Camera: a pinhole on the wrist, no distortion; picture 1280 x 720 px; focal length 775.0 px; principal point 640.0 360.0 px. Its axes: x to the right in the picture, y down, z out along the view. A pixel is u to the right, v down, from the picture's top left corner.
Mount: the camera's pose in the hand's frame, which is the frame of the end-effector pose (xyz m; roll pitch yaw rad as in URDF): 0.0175 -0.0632 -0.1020 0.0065 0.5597 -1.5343
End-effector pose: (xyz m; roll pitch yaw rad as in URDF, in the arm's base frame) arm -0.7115 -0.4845 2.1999 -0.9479 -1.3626 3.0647
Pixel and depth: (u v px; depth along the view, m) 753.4 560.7 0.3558
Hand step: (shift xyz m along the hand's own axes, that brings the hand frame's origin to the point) 0.1158 -0.2931 0.1724
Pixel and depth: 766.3 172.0 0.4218
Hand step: -0.0772 -0.3487 0.2184
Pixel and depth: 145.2 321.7 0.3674
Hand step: -0.0032 -0.0602 0.3338
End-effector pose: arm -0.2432 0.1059 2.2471 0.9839 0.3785 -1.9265
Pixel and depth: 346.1 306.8 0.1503
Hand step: 0.0074 -0.0951 0.0556
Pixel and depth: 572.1 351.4 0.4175
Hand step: 0.0171 -0.2540 0.2712
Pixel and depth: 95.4 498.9 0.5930
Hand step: 0.1185 -0.0216 0.6223
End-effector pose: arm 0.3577 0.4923 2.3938 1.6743 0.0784 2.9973
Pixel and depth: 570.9 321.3 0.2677
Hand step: 0.0068 -0.1855 0.1374
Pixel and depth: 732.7 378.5 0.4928
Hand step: 0.0374 -0.3743 0.2844
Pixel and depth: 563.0 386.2 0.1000
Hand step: 0.0219 -0.1078 -0.0120
